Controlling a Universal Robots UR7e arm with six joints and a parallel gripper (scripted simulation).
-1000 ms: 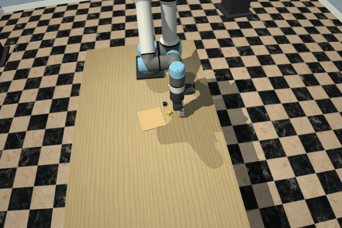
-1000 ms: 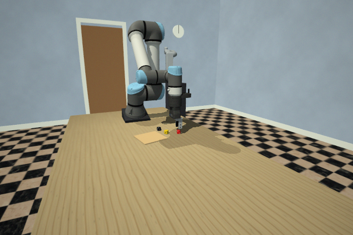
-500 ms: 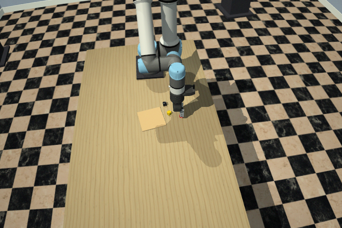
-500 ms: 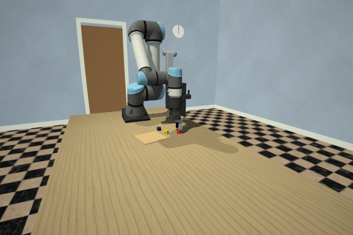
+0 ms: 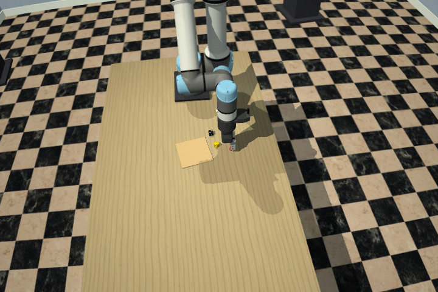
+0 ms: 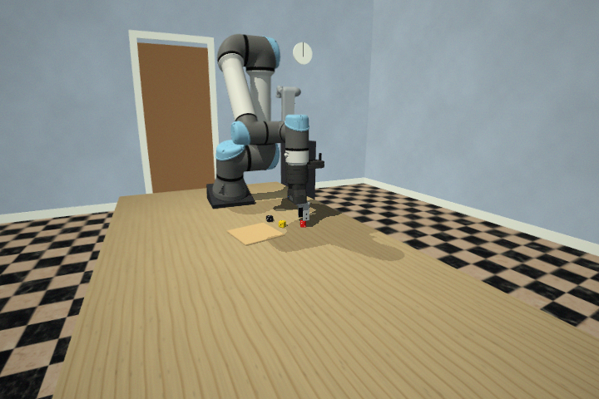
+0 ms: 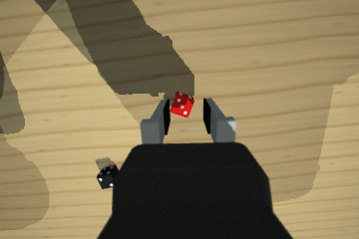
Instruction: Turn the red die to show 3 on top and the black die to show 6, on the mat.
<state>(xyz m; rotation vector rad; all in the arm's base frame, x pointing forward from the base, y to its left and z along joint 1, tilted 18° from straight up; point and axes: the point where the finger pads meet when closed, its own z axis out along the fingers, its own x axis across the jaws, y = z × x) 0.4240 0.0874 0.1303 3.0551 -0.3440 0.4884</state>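
The red die lies 40 mm below my hand. From my hand the other things lie so: black die 120 mm behind, 70 mm to the right, 40 mm below; then yellow die 60 mm to the right, 40 mm below, 40 mm behind; then tan mat 170 mm to the right, 50 mm below, 40 mm behind.
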